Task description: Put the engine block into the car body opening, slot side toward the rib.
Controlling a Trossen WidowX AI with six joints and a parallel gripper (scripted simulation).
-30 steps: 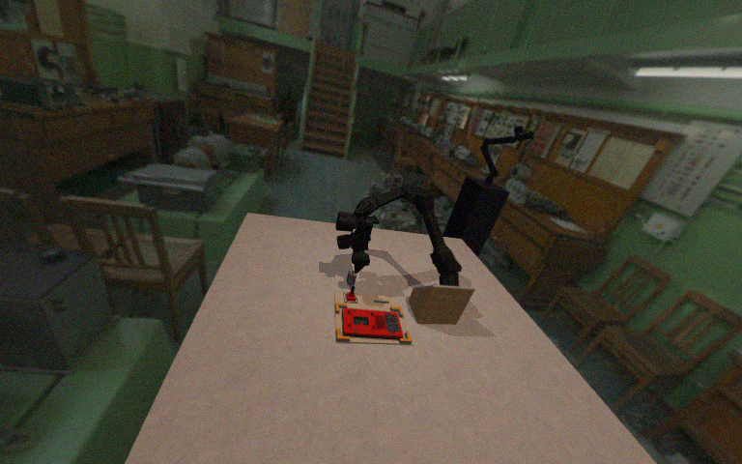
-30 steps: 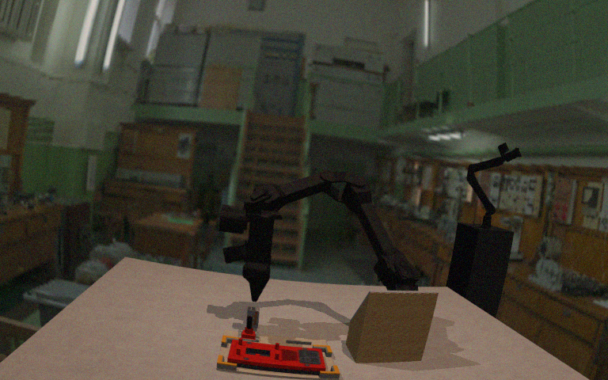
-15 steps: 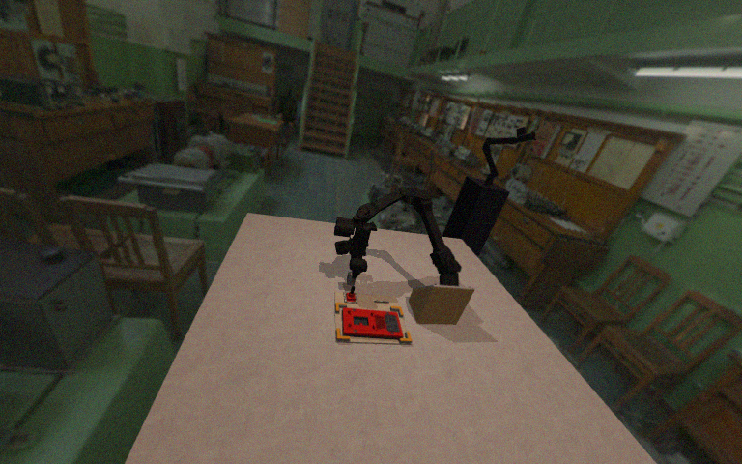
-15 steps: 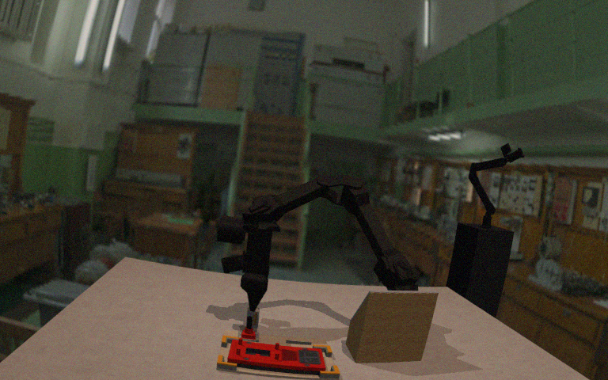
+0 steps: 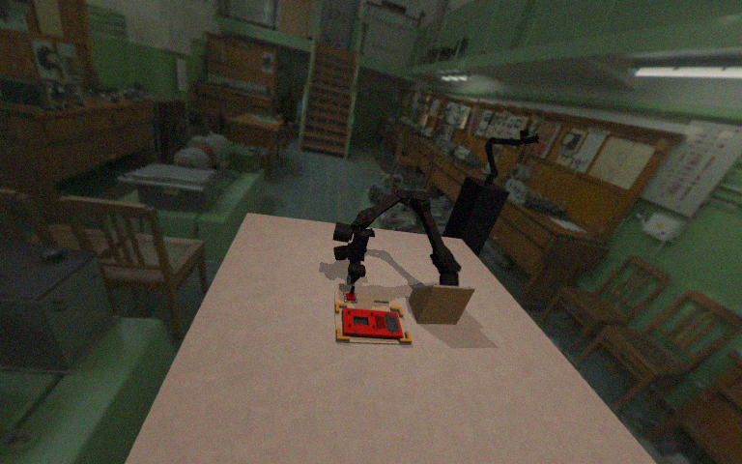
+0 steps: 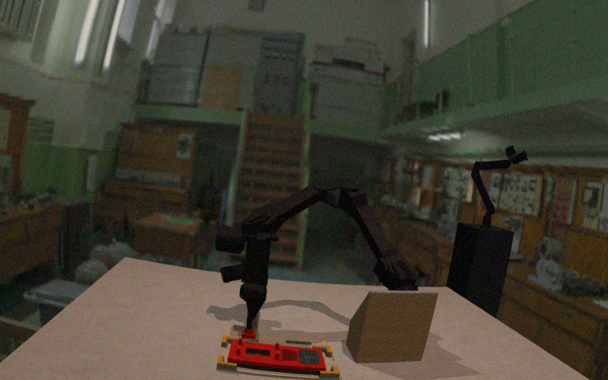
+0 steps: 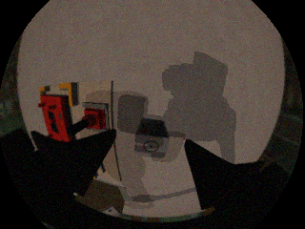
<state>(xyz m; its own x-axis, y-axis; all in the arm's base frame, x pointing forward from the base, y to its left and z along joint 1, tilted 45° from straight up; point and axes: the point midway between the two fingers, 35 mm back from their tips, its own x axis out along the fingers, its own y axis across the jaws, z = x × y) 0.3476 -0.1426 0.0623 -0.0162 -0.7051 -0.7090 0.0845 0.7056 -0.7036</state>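
Right now my gripper tip is 1 cm past the engine block and 1 cm above it. From my gripper tip the other things lie so: dark post (1 cm ahead, 9 cm to the left).
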